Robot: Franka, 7 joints.
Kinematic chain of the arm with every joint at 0, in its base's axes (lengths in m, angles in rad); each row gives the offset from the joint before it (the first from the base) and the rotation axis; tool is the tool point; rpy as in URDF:
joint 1: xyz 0 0 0.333 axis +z
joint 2: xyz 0 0 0 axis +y
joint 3: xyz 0 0 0.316 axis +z
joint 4: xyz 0.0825 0 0 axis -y
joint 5: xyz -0.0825 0 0.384 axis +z
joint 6: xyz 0 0 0 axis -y
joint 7: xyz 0.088 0 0 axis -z
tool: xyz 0 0 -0.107 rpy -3.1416 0 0
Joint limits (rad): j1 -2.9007..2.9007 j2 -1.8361..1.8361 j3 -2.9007..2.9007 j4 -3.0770..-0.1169 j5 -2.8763..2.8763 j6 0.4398..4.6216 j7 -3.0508..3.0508
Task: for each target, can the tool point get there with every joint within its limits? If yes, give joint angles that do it. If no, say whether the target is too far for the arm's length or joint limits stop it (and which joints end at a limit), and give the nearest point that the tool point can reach.
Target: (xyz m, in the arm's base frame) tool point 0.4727 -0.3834 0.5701
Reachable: yes | joints -2.1032 0.5451 1.6714 -1.8261 2.3606 2.6085 0.4748
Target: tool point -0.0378 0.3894 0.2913
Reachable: yes | joints -0.2112 1.2765 1.5506 -2.7108 0.5952 2.4268 -1.5868
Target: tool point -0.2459 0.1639 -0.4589
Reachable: no: joint limits stop it (at a limit: joint 2) | nearest point -0.2443 0.1628 -0.3607 | short by 0.098 m
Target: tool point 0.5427 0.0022 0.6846
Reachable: yes | joints 1.2010 1.3702 -2.2462 -1.9358 -1.0128 3.1761 1.9011
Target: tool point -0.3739 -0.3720 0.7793
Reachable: yes | joints -0.6886 0.5567 -2.1722 -1.7874 2.3196 1.7462 -0.8335
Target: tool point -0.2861 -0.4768 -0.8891
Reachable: no: too far | nearest point -0.2139 -0.3565 -0.3440 | short by 0.563 m
